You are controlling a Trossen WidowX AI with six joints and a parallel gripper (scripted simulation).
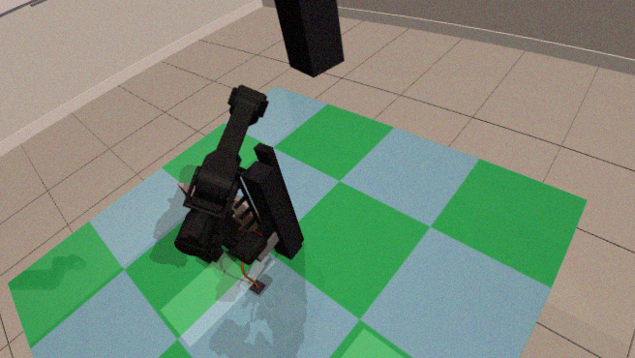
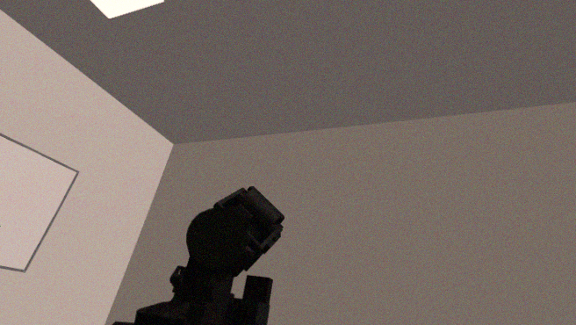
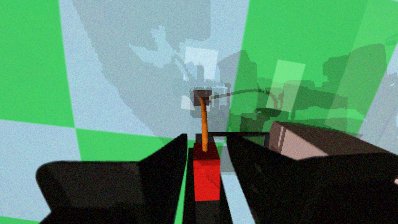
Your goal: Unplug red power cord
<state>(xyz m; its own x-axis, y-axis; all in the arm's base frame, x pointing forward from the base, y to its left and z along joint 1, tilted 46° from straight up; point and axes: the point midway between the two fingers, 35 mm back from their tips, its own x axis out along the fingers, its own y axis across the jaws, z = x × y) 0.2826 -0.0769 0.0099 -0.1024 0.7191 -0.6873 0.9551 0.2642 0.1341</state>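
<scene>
The red plug is 20 mm behind my gripper tip, 60 mm to the left of it and 10 mm below it.
</scene>
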